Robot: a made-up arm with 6 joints.
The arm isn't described. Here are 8 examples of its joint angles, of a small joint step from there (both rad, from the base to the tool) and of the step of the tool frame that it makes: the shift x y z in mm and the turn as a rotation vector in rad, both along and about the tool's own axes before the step.
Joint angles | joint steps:
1: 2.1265 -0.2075 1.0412 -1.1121 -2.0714 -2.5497 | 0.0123 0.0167 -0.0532 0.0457 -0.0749 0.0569
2: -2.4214 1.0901 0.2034 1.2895 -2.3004 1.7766 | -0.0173 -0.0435 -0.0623 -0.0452 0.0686 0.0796
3: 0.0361 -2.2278 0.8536 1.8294 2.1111 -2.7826 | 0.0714 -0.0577 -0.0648 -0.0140 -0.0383 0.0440
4: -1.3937 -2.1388 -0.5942 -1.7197 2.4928 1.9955 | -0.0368 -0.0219 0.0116 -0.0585 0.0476 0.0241
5: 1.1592 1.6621 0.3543 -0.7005 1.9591 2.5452 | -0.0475 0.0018 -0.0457 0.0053 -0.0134 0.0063
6: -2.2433 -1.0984 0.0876 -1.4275 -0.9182 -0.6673 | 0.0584 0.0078 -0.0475 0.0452 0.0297 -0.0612
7: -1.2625 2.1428 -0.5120 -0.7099 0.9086 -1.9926 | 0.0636 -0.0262 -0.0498 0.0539 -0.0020 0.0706
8: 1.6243 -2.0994 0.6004 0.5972 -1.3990 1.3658 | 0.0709 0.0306 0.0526 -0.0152 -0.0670 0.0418
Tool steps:
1: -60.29 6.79 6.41 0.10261 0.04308 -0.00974
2: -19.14 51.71 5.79 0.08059 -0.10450 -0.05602
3: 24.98 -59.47 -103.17 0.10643 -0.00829 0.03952
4: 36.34 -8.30 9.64 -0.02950 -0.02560 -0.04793
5: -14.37 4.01 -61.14 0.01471 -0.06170 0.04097
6: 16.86 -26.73 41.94 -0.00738 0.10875 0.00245
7: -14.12 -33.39 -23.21 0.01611 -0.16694 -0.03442
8: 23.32 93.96 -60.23 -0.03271 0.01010 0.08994
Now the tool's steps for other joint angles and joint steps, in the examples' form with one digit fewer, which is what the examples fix.
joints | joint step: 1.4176 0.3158 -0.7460 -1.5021 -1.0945 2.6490 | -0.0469 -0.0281 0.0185 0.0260 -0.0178 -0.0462
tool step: 15.7 -23.3 1.9 0.0184 0.0218 -0.0231
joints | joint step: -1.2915 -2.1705 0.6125 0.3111 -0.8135 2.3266 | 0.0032 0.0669 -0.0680 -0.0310 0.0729 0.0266
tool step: -79.4 110.8 63.4 0.0678 -0.0165 0.0400
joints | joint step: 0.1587 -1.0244 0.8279 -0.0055 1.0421 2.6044 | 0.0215 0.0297 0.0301 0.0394 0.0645 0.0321
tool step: -29.9 -14.1 -8.1 -0.0091 -0.0422 -0.0683
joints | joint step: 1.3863 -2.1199 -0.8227 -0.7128 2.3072 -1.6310 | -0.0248 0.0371 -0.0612 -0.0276 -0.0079 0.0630
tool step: -24.7 -34.6 -8.6 0.0316 -0.1021 -0.1022
